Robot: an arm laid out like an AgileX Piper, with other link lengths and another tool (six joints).
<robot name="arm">
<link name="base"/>
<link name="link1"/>
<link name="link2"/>
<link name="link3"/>
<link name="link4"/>
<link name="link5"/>
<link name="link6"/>
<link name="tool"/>
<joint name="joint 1" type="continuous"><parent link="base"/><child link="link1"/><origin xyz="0 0 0.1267" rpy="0 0 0"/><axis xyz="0 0 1"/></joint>
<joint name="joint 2" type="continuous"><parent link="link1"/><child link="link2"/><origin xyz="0 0 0" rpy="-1.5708 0 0"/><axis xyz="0 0 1"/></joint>
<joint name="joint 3" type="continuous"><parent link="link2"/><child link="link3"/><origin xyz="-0.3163 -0.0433 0" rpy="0 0 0"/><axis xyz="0 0 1"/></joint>
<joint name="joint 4" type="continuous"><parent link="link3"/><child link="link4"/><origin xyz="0.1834 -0.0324 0" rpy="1.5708 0 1.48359"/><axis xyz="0 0 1"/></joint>
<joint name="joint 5" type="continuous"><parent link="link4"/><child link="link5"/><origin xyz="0 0 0" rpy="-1.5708 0 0"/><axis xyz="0 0 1"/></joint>
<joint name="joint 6" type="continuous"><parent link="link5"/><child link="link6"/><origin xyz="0 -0.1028 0" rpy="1.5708 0 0"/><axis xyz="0 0 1"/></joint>
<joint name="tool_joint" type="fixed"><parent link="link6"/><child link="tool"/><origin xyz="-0.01 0.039 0.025" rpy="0.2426 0 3.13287"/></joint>
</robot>
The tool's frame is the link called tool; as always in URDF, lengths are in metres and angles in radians. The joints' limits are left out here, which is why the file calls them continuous.
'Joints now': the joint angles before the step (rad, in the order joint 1, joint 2, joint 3, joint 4, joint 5, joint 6). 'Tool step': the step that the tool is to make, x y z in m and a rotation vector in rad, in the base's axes. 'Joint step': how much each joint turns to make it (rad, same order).
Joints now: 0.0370, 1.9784, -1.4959, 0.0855, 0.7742, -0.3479
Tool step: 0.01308, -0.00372, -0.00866, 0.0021, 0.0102, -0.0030
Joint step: -0.0122, 0.0514, -0.0544, 0.0070, 0.0140, -0.0116
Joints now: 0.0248, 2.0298, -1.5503, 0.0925, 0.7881, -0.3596
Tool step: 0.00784, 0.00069, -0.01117, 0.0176, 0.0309, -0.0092
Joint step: -0.0033, 0.0450, -0.0315, 0.0191, 0.0171, 0.0000
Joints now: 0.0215, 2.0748, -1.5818, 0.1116, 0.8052, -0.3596
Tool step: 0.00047, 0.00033, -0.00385, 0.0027, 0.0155, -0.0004
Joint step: 0.0000, 0.0106, -0.0031, 0.0029, 0.0080, 0.0000
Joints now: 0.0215, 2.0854, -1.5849, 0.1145, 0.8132, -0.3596
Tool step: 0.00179, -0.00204, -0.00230, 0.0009, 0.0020, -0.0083
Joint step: -0.0050, 0.0073, -0.0025, 0.0000, -0.0031, 0.0032
